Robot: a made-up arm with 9 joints. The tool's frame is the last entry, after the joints.
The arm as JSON. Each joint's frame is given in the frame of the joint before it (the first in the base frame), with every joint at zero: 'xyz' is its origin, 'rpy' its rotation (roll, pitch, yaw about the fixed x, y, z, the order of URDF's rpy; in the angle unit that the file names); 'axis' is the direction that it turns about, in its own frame. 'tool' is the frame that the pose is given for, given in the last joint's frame.
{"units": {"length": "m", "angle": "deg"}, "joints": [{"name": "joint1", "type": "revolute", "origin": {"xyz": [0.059, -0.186, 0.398], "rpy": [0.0, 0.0, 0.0]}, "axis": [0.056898, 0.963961, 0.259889]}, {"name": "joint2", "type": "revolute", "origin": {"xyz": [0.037, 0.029, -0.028], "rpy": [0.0, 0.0, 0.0]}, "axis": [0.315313, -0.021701, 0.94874]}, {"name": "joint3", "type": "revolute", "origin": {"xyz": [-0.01, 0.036, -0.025], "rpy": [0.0, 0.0, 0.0]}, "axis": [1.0, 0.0, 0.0]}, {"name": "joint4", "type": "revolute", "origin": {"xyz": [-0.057, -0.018, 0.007], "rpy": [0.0, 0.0, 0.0]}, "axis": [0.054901, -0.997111, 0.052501]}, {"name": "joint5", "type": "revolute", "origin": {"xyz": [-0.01, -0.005, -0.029], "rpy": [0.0, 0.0, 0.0]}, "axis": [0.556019, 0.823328, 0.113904]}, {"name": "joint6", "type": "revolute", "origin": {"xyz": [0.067, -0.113, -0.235], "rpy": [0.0, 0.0, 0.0]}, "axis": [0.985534, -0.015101, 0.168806]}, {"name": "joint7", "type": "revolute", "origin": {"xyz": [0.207, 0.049, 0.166], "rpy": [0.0, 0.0, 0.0]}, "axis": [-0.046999, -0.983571, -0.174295]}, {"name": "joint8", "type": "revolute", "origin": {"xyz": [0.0, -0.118, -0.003], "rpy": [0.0, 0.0, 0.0]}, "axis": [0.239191, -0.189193, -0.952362]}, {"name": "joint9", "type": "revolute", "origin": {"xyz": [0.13, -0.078, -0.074], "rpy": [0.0, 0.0, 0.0]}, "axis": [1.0, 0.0, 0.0]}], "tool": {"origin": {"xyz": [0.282, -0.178, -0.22], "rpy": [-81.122, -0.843, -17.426]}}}
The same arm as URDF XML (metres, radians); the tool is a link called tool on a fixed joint. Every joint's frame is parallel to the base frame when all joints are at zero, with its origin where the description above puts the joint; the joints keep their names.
<robot name="arm">
  <joint name="tool_fixed" type="fixed">
    <parent link="link9"/>
    <child link="tool"/>
    <origin xyz="0.282 -0.178 -0.22" rpy="-1.4158 -0.0147 -0.3041"/>
  </joint>
  <joint name="joint9" type="continuous">
    <parent link="link8"/>
    <child link="link9"/>
    <origin xyz="0.13 -0.078 -0.074"/>
    <axis xyz="1 0 0"/>
  </joint>
  <joint name="joint8" type="continuous">
    <parent link="link7"/>
    <child link="link8"/>
    <origin xyz="0 -0.118 -0.003"/>
    <axis xyz="0.239191 -0.189193 -0.952362"/>
  </joint>
  <joint name="joint7" type="continuous">
    <parent link="link6"/>
    <child link="link7"/>
    <origin xyz="0.207 0.049 0.166"/>
    <axis xyz="-0.046999 -0.983571 -0.174295"/>
  </joint>
  <joint name="joint6" type="continuous">
    <parent link="link5"/>
    <child link="link6"/>
    <origin xyz="0.067 -0.113 -0.235"/>
    <axis xyz="0.985534 -0.015101 0.168806"/>
  </joint>
  <joint name="joint5" type="continuous">
    <parent link="link4"/>
    <child link="link5"/>
    <origin xyz="-0.01 -0.005 -0.029"/>
    <axis xyz="0.556019 0.823328 0.113904"/>
  </joint>
  <joint name="joint4" type="continuous">
    <parent link="link3"/>
    <child link="link4"/>
    <origin xyz="-0.057 -0.018 0.007"/>
    <axis xyz="0.054901 -0.997111 0.052501"/>
  </joint>
  <joint name="joint3" type="continuous">
    <parent link="link2"/>
    <child link="link3"/>
    <origin xyz="-0.01 0.036 -0.025"/>
    <axis xyz="1 0 0"/>
  </joint>
  <joint name="joint2" type="continuous">
    <parent link="link1"/>
    <child link="link2"/>
    <origin xyz="0.037 0.029 -0.028"/>
    <axis xyz="0.315313 -0.021701 0.94874"/>
  </joint>
  <joint name="joint1" type="continuous">
    <parent link="base"/>
    <child link="link1"/>
    <origin xyz="0.059 -0.186 0.398"/>
    <axis xyz="0.056898 0.963961 0.259889"/>
  </joint>
  <link name="base"/>
  <link name="link1"/>
  <link name="link2"/>
  <link name="link3"/>
  <link name="link4"/>
  <link name="link5"/>
  <link name="link6"/>
  <link name="link7"/>
  <link name="link8"/>
  <link name="link9"/>
  <link name="tool"/>
</robot>

